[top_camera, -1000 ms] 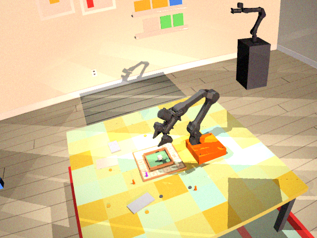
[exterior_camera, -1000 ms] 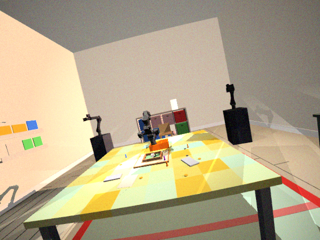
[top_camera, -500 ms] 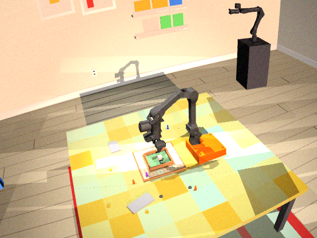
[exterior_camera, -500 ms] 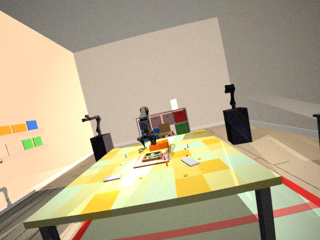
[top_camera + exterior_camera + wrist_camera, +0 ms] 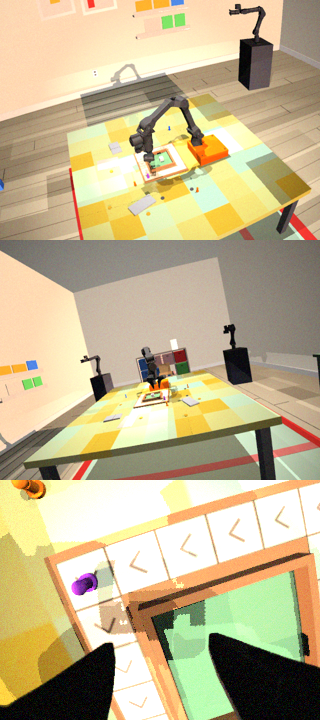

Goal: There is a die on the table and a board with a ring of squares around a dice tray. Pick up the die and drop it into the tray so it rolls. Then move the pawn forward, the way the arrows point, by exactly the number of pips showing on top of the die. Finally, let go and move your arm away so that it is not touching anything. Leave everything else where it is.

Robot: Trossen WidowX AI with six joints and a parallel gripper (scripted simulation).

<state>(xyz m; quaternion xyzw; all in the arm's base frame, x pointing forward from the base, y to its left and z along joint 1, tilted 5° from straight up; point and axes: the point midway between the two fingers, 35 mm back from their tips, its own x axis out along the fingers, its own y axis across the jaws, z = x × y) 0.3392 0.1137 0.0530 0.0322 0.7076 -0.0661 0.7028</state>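
Right now my gripper tip is 8 cm above the purple pawn, 5 cm to the right of it and 3 cm short of it. The rest, counted from my gripper tip: green dice tray 10 cm below, 7 cm to the right, 7 cm behind; then grey card 24 cm to the left, 10 cm below, 10 cm ahead; then white die 8 cm below, 8 cm behind, 7 cm to the right.
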